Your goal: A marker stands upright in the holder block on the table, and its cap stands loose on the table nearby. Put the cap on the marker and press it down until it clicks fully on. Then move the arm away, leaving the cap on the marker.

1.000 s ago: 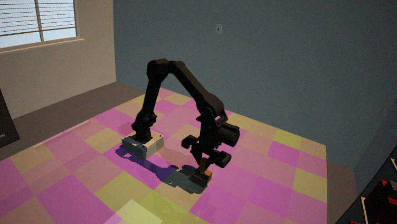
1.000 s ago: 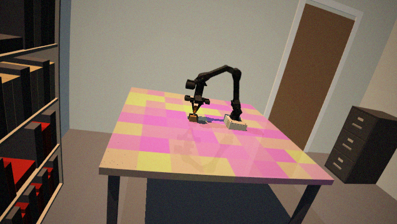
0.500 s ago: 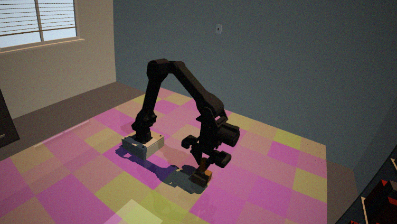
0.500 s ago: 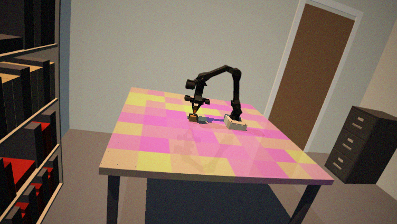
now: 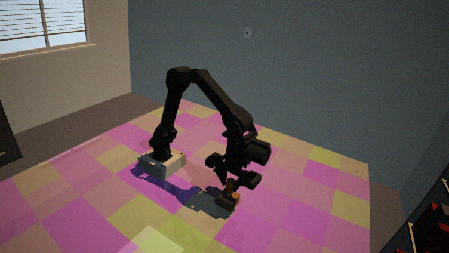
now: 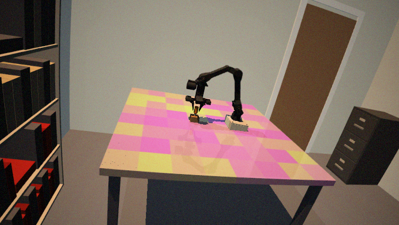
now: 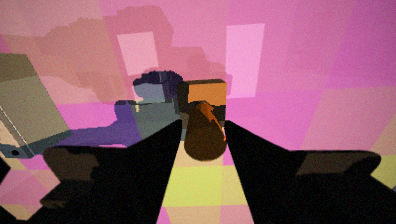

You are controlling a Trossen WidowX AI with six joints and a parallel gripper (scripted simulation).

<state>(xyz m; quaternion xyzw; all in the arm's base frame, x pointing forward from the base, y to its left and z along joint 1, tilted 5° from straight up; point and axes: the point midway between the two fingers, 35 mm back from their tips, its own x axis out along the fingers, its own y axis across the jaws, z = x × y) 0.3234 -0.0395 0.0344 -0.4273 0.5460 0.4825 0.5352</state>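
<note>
Now: gripper tip 1 cm below the marker cap.
</note>
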